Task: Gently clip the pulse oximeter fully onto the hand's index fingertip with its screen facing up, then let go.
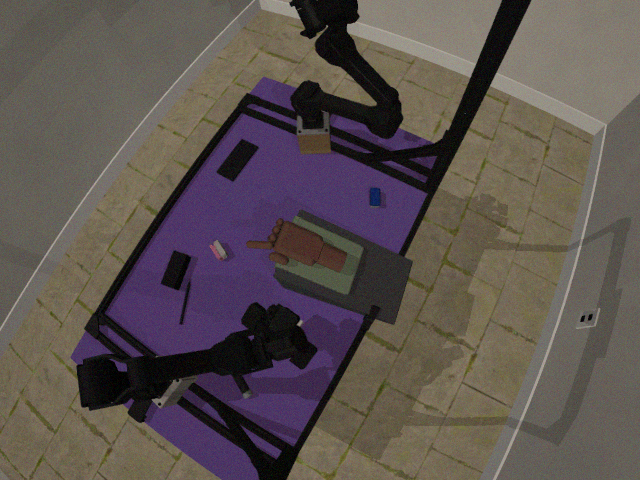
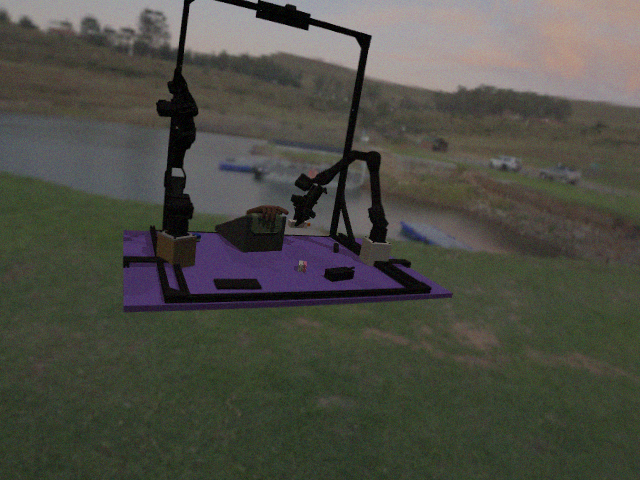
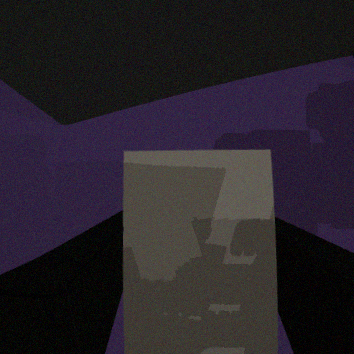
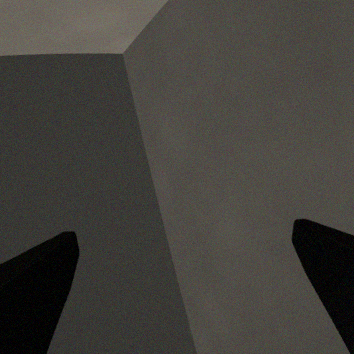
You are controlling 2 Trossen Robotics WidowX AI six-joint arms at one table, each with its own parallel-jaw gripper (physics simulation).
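Pixels of known places: left gripper, fingertip midpoint: (image 2: 294, 225) (image 3: 194, 223); right gripper, fingertip midpoint: (image 2: 179, 75) (image 4: 186, 236); left arm's base at its link origin: (image 2: 377, 240); right arm's base at its link origin: (image 1: 313, 120) (image 2: 177, 233).
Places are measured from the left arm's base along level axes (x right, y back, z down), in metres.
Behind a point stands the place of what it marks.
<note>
A brown model hand (image 1: 300, 246) {y -0.504, x 0.107, z -0.083 m} (image 2: 267, 210) {y -0.511, x 0.027, z -0.086 m} lies on a green pad (image 1: 337, 278) {y -0.505, x 0.214, z -0.007 m} on a dark grey base (image 1: 387, 281) {y -0.588, x 0.321, z 0.058 m} (image 2: 239, 234) {y -0.605, x 0.085, z 0.041 m}. Its index finger (image 1: 255, 245) points left, out over the purple mat (image 1: 280, 190) {y -0.649, x -0.115, z 0.105 m}. My left gripper (image 1: 300, 334) (image 2: 303, 209) (image 3: 194, 223) {y -0.342, x 0.188, z 0.007 m} is shut on the grey pulse oximeter (image 3: 198, 246) {y -0.336, x 0.188, z -0.014 m} and holds it above the mat, in front of the hand and clear of the fingertip. My right gripper (image 4: 186, 236) {y -0.901, x -0.201, z -0.542 m} is open and empty. It is raised high at the back (image 1: 310, 16) and faces only bare walls.
On the mat lie a pink-and-white block (image 1: 218, 250) {y -0.379, x -0.133, z 0.074 m} (image 2: 302, 266) {y -0.388, x -0.164, z 0.081 m}, a blue block (image 1: 375, 196) {y -0.788, x 0.150, z 0.073 m}, a black box (image 1: 176, 270) {y -0.252, x -0.201, z 0.071 m} (image 2: 339, 273) {y -0.264, x -0.243, z 0.074 m}, a black pen (image 1: 185, 302) {y -0.194, x -0.124, z 0.098 m} and a flat black plate (image 1: 237, 159) {y -0.655, x -0.310, z 0.097 m} (image 2: 237, 284) {y -0.658, x -0.326, z 0.097 m}. A black frame (image 1: 175, 190) {y -0.444, x -0.409, z 0.086 m} edges the mat, with a tall post (image 1: 485, 71) {y -0.908, x 0.274, z -0.413 m}.
</note>
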